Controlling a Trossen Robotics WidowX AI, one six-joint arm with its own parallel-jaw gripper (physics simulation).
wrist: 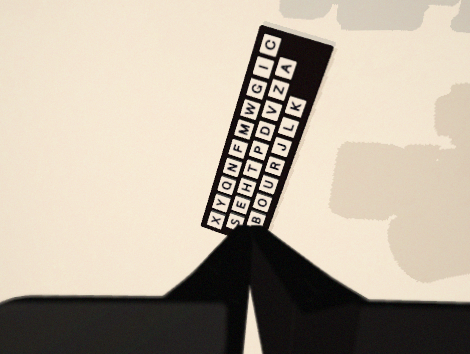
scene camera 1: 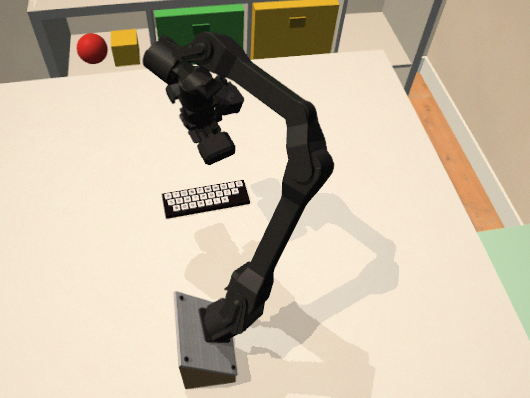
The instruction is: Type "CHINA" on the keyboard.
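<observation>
A black keyboard with white letter keys lies flat on the table. In the wrist view it runs diagonally, with the C key at its upper end, the I key beside it and the A key in the middle row. The N key and the H key are nearer the lower end. My gripper is shut and empty. In the wrist view its tips overlap the keyboard's lower end, partly covering the S and B keys. In the scene view the arm's hand hangs above the table, behind the keyboard.
A shelf unit along the back holds a red ball, a yellow block, a green drawer and a yellow drawer. The arm's grey base stands at the front. A green surface shows at the right.
</observation>
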